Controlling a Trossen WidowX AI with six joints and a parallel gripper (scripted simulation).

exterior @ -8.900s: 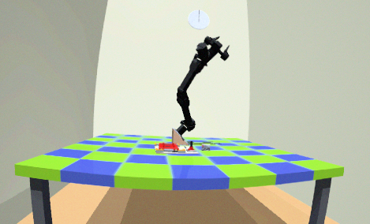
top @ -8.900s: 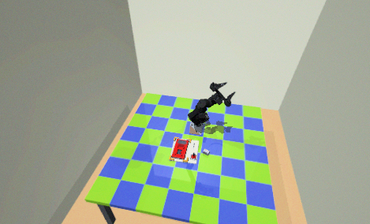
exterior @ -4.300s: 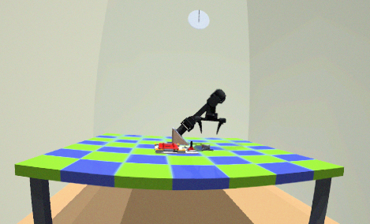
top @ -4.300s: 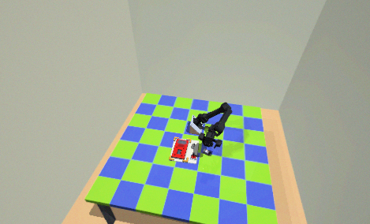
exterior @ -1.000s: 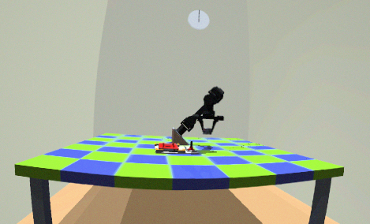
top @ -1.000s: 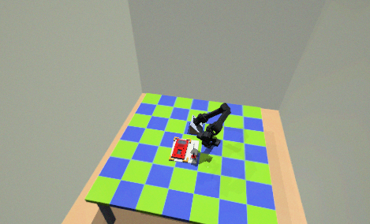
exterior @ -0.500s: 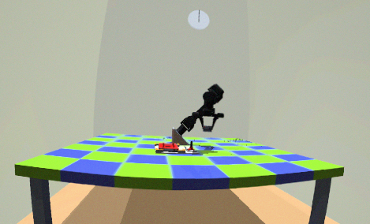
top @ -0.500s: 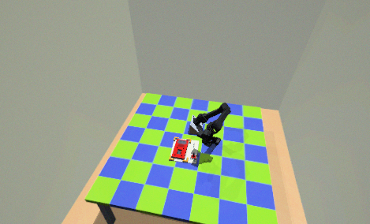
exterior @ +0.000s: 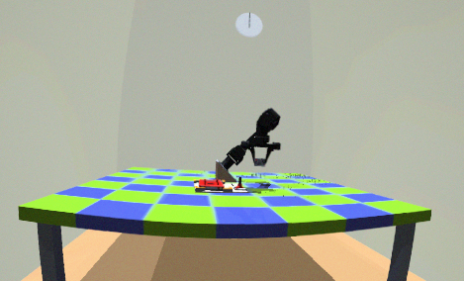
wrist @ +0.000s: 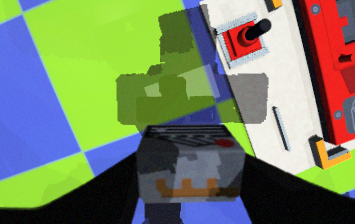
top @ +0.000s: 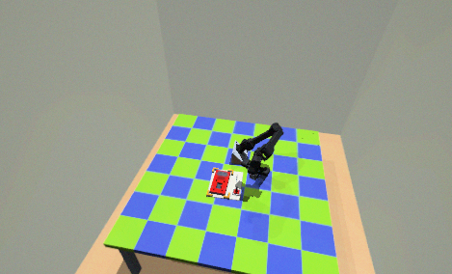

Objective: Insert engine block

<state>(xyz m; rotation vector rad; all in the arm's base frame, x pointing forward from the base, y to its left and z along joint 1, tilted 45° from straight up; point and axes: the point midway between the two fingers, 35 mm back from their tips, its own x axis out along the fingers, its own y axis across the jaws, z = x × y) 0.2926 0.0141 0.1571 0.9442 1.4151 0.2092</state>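
Now: gripper tip 60 mm short of the grey holder, 110 mm to the left of it and 90 mm above it. Round my gripper tip: white-and-grey base plate: 200 mm to the right, 110 mm below; then grey engine block: right at my gripper tip.
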